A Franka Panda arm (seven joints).
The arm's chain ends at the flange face. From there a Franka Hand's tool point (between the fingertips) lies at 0.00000 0.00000 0.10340 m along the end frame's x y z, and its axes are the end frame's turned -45 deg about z.
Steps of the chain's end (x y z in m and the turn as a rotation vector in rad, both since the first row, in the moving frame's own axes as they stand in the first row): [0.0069 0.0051 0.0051 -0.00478 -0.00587 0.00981]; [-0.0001 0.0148 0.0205 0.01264 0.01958 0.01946]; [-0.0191 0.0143 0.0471 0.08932 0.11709 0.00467]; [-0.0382 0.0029 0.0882 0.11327 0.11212 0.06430]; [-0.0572 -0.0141 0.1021 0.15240 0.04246 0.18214]
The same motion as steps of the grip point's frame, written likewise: [0.0005 0.0084 0.0051 0.00077 -0.00753 0.00981]; [-0.0082 0.0109 0.0205 -0.00491 0.02278 0.01946]; [-0.0086 -0.0013 0.0460 -0.01964 0.14595 0.00467]; [-0.0127 -0.0245 0.0869 0.00081 0.15937 0.06430]; [-0.0156 -0.0571 0.1008 0.07774 0.13779 0.18214]
